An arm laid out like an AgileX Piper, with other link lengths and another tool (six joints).
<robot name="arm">
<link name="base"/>
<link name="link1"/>
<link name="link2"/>
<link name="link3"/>
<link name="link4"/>
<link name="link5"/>
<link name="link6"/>
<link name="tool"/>
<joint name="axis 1" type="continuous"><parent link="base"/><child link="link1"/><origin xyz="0 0 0.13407"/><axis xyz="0 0 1"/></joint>
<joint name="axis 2" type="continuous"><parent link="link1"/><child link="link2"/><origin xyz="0 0 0" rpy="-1.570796 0 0"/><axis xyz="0 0 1"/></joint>
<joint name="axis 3" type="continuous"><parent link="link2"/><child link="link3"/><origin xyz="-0.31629 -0.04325 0"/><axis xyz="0 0 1"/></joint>
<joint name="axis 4" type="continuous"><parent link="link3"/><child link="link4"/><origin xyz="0.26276 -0.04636 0" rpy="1.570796 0 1.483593"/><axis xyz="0 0 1"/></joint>
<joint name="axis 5" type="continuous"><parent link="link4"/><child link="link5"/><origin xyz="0 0 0" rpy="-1.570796 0 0"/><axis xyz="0 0 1"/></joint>
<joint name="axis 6" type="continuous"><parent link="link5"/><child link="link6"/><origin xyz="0 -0.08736 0" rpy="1.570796 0 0"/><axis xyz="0 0 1"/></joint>
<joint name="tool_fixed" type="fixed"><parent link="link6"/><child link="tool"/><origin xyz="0.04 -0.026 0.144" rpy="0 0.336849 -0.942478"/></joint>
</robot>
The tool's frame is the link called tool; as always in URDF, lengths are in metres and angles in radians. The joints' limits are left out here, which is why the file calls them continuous.
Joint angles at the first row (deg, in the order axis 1, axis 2, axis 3, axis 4, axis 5, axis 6):
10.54, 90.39, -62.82, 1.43, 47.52, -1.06
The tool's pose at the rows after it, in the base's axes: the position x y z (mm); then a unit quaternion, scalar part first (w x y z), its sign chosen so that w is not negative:
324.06 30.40 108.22 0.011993 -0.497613 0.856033 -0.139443
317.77 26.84 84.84 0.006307 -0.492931 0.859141 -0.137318
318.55 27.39 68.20 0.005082 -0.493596 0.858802 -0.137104
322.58 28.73 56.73 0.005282 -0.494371 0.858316 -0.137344
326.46 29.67 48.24 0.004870 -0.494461 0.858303 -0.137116
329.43 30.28 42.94 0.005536 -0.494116 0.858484 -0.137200
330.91 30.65 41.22 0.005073 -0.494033 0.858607 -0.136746
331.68 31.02 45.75 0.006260 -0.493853 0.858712 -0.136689
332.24 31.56 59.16 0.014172 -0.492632 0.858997 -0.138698
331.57 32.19 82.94 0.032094 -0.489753 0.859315 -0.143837
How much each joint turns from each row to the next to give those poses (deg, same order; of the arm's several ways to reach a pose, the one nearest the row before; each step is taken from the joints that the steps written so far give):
-1.37, -0.16, 6.87, 0.05, -5.70, 0.49
-0.45, 1.28, 3.99, 0.06, -4.67, 0.15
0.11, 1.90, 1.80, 0.07, -3.54, -0.09
0.14, 1.91, 0.49, 0.04, -2.43, -0.04
0.06, 1.64, 0.04, 0.06, -1.62, -0.03
0.02, 1.05, -0.02, 0.07, -1.11, -0.02
0.00, 0.47, -0.22, 0.06, -0.19, -0.02
0.00, -0.48, -0.53, 0.05, 0.89, 0.00
0.01, -1.96, -0.72, 0.09, 1.74, -0.01
0.00, -3.80, -0.76, 0.16, 2.41, 0.01

